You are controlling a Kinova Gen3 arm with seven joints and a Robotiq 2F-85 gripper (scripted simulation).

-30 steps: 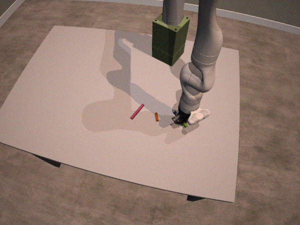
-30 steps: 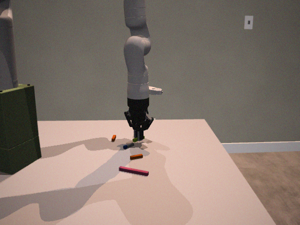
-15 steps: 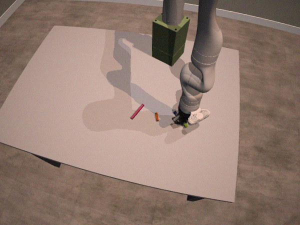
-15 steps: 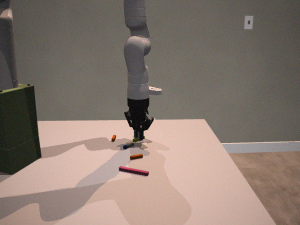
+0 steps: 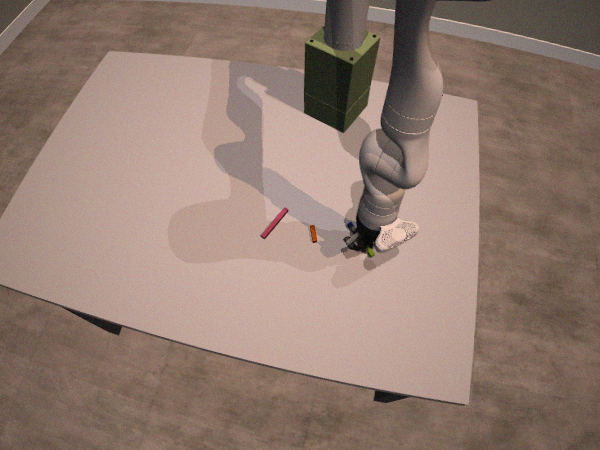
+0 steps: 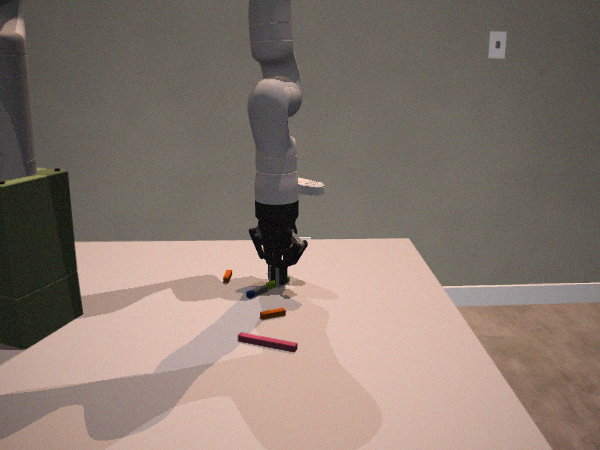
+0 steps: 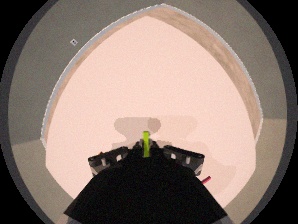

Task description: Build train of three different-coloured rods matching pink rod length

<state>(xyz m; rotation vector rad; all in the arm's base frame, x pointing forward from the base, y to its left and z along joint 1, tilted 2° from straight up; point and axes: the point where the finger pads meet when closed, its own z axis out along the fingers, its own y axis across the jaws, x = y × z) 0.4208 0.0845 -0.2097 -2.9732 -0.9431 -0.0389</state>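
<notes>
My hand is 10 mm above the lime rod. The rest, counted from my hand: grey rod: 40 mm behind, 20 mm to the right, 20 mm below; then pink rod: 50 mm behind, 210 mm to the right, 20 mm below; then blue rod: 50 mm behind, 40 mm to the right, 20 mm below.
</notes>
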